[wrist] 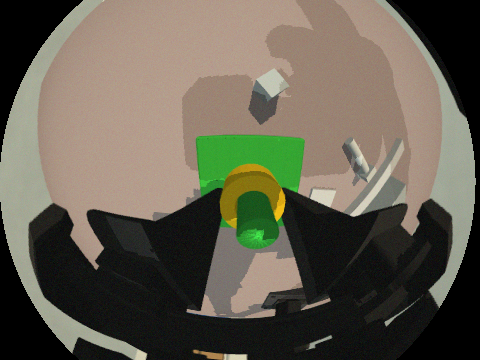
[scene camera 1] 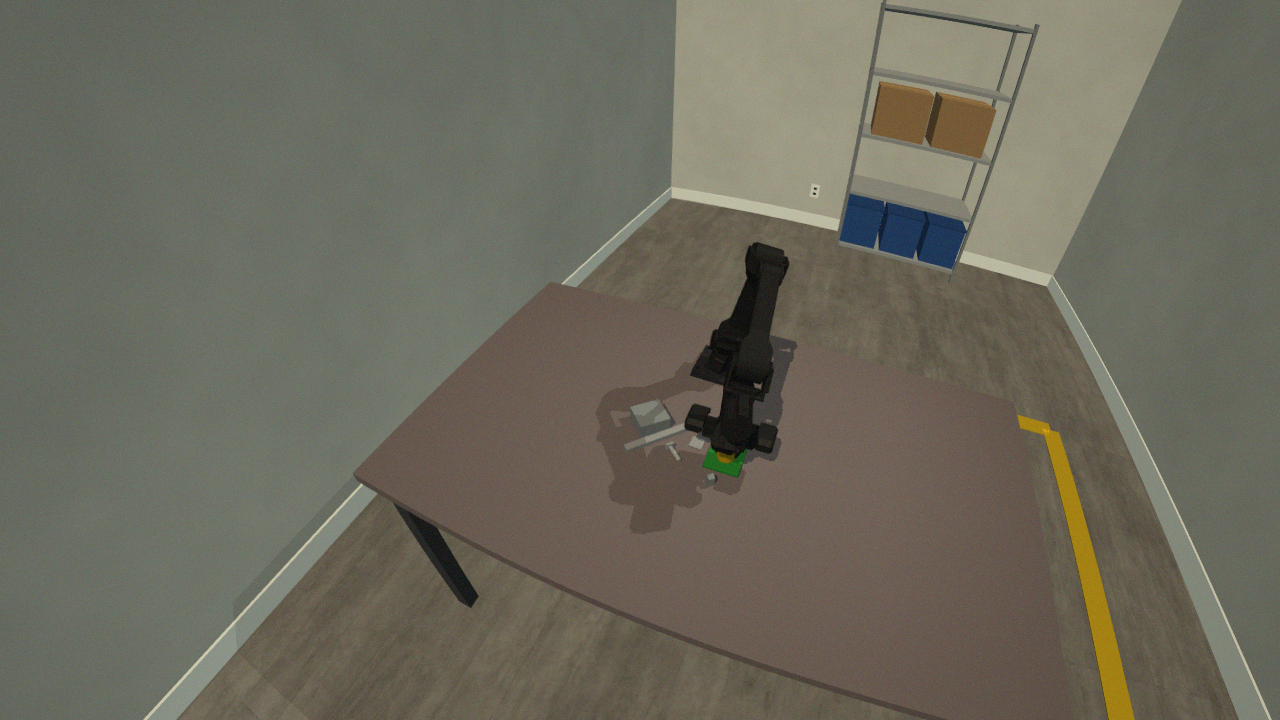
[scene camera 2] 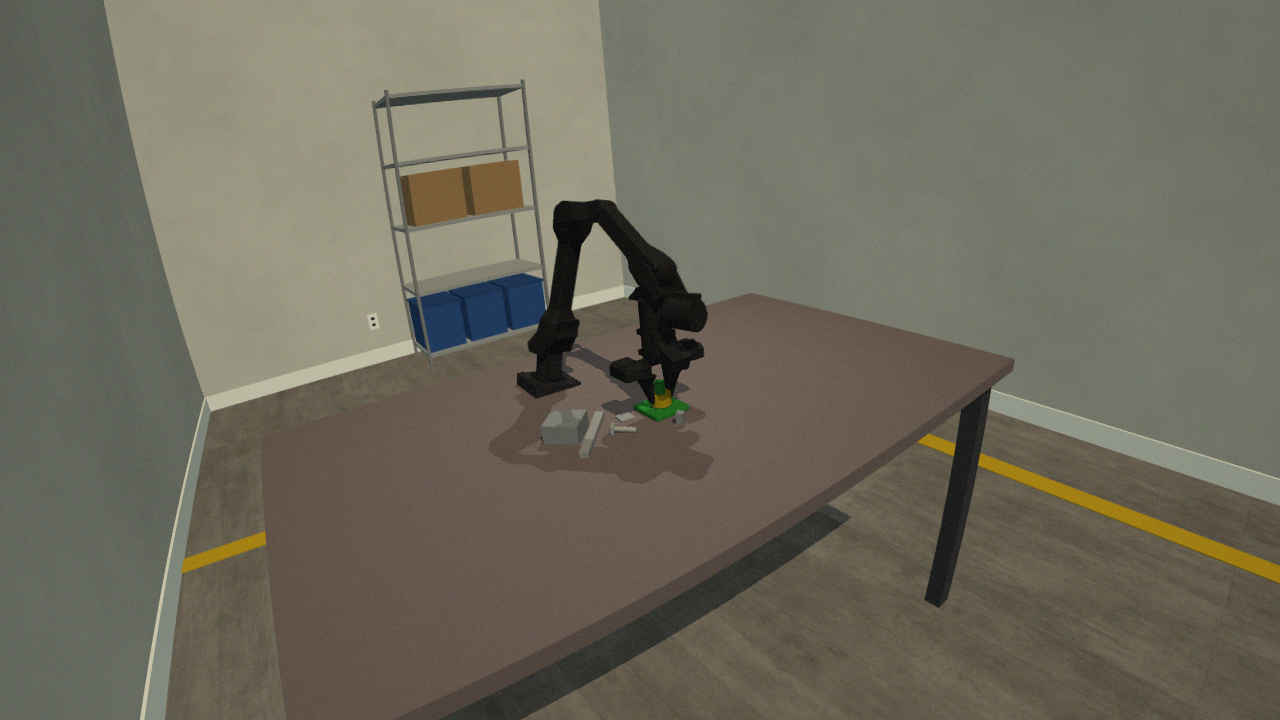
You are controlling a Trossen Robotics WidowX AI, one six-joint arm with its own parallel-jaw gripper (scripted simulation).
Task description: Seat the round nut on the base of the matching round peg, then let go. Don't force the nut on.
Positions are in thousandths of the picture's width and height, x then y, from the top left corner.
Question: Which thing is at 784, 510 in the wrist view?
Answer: A grey bar.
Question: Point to a small grey cube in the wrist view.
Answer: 561, 238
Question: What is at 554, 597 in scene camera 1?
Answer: My gripper.
